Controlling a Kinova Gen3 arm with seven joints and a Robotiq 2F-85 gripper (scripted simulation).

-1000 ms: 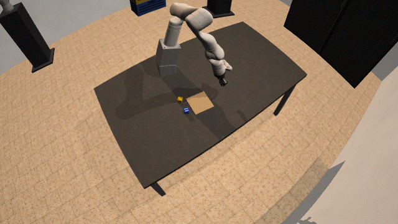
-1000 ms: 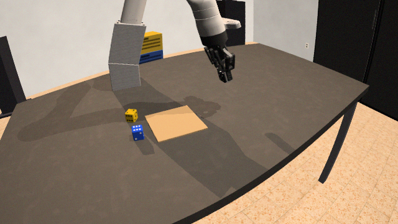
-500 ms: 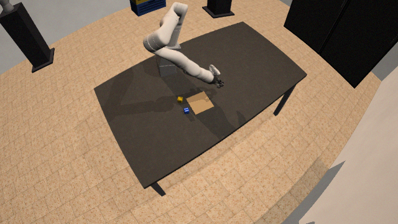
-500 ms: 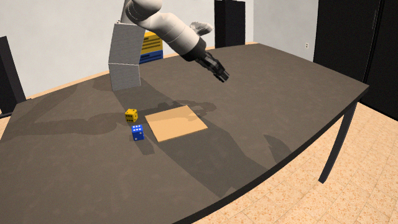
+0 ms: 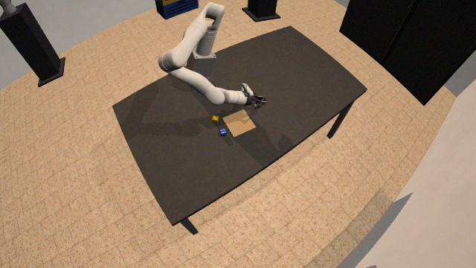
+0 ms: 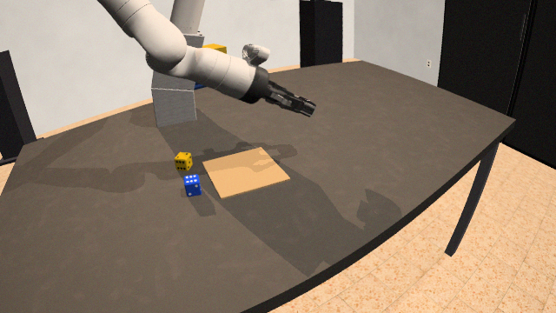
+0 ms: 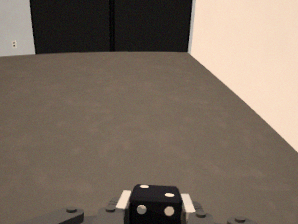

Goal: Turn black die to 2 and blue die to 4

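Now: the tan mat 2 cm ahead of my hand, 14 cm to the right of it and 11 cm below it. From my hand the other things lie so: blue die: 5 cm ahead, 26 cm to the right, 9 cm below; yellow die: 4 cm behind, 26 cm to the right, 9 cm below; black die: right at my hand.
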